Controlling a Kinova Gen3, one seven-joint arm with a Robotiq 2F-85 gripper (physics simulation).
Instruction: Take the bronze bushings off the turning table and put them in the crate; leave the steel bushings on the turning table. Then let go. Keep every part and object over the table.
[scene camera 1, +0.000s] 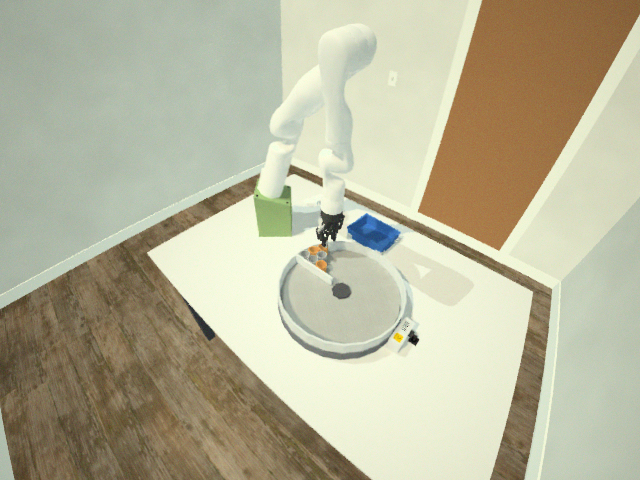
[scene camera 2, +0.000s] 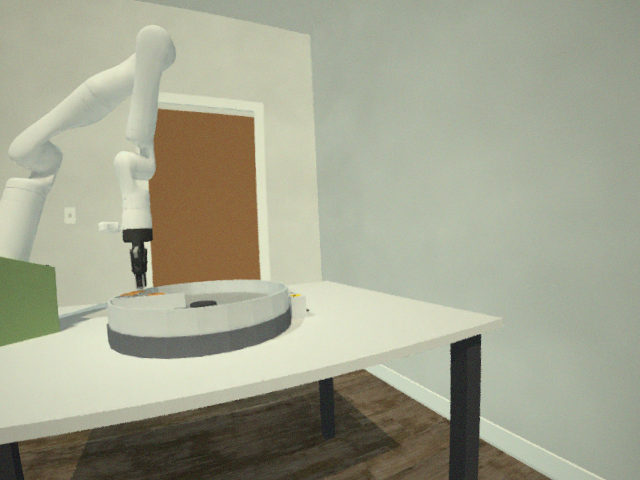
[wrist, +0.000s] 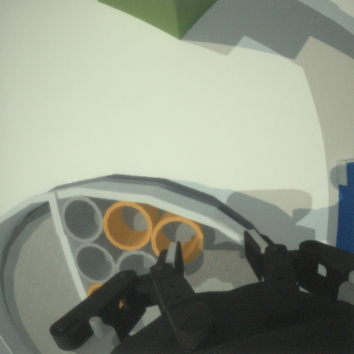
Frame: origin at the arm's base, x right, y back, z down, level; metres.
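Seen in the pictures: gripper, between the fingertips: (scene camera 1: 328, 243) (scene camera 2: 141, 288); arm's base, origin of its link: (scene camera 1: 270, 191) (scene camera 2: 6, 260).
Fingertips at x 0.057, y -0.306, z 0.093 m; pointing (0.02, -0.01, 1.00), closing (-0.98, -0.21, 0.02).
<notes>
Pixels of each thing's middle, then the offset from my fingertips to it. "pt": a spot on its surface instead.
- bronze bushing, middle of its body: (scene camera 1: 313, 253) dx +0.054, dy +0.035, dz +0.024 m
- blue crate, middle of its body: (scene camera 1: 373, 233) dx -0.227, dy -0.108, dz +0.071 m
- straight bar, a spot on its surface: (scene camera 1: 316, 270) pt dx +0.130, dy -0.021, dz +0.014 m
- dark hub, middle of its body: (scene camera 2: 203, 304) (scene camera 1: 341, 290) dx +0.146, dy -0.126, dz +0.039 m
- white control box, middle of its body: (scene camera 2: 292, 304) (scene camera 1: 400, 334) dx +0.188, dy -0.356, dz +0.067 m
The turning table (scene camera 1: 325, 341) (scene camera 2: 201, 316) carries three bronze and three steel bushings, upright and grouped beside its straight bar. In the wrist view, one bronze bushing (wrist: 114, 228) (scene camera 1: 313, 250) is near the rim, a second (wrist: 161, 241) is to its right, and a third (wrist: 94, 289) (scene camera 1: 321, 265) is mostly hidden behind a finger. Steel bushings (wrist: 81, 199) (wrist: 95, 244) (wrist: 136, 253) stand beside them. My gripper (wrist: 213, 248) (scene camera 1: 323, 242) (scene camera 2: 140, 285) is half open and empty, above the turning table near its rim. Its left finger overlaps the second bronze bushing in the wrist view. The blue crate (scene camera 1: 363, 242) (wrist: 347, 210) stands apart.
The green base block (scene camera 1: 274, 215) (scene camera 2: 26, 302) (wrist: 165, 15) of the arm stands behind the turning table. The straight bar (scene camera 1: 316, 270) (wrist: 66, 250) runs from the rim toward the dark hub (scene camera 1: 341, 290) (scene camera 2: 203, 303). A white control box (scene camera 1: 403, 334) (scene camera 2: 298, 306) sits at the turning table's outer side.
</notes>
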